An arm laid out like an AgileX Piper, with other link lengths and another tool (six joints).
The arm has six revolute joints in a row. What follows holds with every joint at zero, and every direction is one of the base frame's.
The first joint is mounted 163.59 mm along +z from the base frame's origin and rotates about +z.
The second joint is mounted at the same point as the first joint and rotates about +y.
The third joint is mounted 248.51 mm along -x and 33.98 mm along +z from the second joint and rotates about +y.
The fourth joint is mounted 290.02 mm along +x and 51.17 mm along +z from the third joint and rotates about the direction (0.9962, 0, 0.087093).
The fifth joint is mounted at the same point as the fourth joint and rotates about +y.
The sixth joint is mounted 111.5 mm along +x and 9.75 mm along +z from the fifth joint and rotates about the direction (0.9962, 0, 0.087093).
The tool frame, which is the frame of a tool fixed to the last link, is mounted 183.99 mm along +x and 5 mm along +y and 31.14 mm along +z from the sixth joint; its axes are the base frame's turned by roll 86.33, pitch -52.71 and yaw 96.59 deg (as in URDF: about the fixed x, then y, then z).
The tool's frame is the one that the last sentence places.
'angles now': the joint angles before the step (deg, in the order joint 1, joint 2, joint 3, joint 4, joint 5, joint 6). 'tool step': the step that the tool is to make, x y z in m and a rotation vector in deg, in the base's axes. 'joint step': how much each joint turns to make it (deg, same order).
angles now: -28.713 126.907 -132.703 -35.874 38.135 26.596
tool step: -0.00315 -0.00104 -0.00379 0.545 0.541 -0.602
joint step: 0.000 0.001 -0.002 0.001 0.968 0.129
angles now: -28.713 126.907 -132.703 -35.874 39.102 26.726
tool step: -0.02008 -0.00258 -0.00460 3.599 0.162 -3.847
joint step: 0.001 -1.226 -0.002 0.292 5.074 2.629
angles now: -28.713 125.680 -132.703 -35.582 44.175 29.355
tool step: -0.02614 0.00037 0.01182 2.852 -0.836 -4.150
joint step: 0.000 -2.661 -0.002 0.074 5.422 2.622
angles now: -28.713 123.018 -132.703 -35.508 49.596 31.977
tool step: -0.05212 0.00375 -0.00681 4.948 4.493 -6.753
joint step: 0.000 -3.124 0.005 0.000 11.801 0.363
